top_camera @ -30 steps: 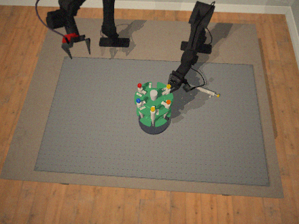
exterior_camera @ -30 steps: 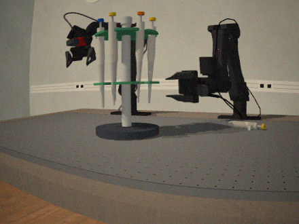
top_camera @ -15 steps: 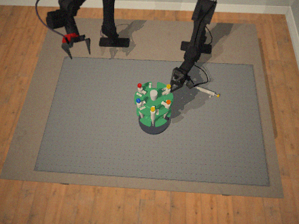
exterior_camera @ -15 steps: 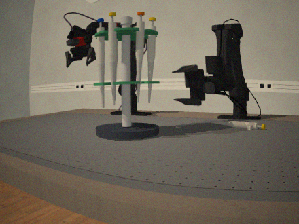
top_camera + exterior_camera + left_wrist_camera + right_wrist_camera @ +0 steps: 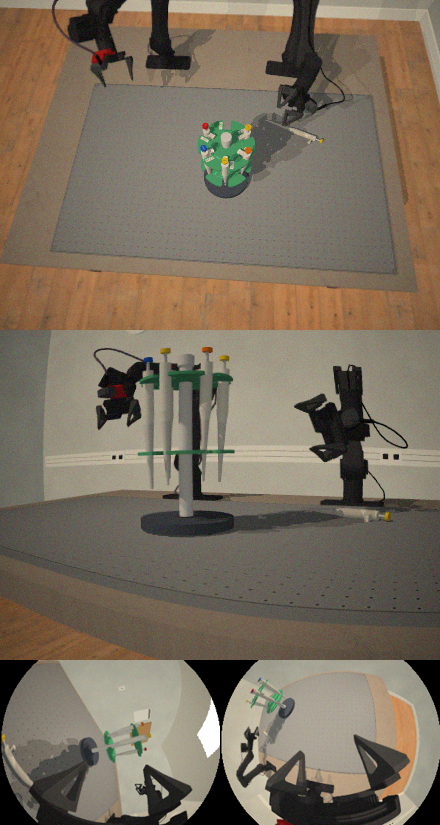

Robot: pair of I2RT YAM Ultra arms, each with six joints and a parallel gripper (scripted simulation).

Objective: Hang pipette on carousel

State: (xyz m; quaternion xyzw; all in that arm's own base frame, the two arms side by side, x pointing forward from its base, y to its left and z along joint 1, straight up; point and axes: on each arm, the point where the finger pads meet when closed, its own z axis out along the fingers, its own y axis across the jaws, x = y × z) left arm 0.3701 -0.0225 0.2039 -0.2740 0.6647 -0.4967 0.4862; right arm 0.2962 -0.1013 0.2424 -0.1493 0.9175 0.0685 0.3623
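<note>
Now: left hand 18 cm above the pipette, 7 cm to the right of it and 3 cm past it.
</note>
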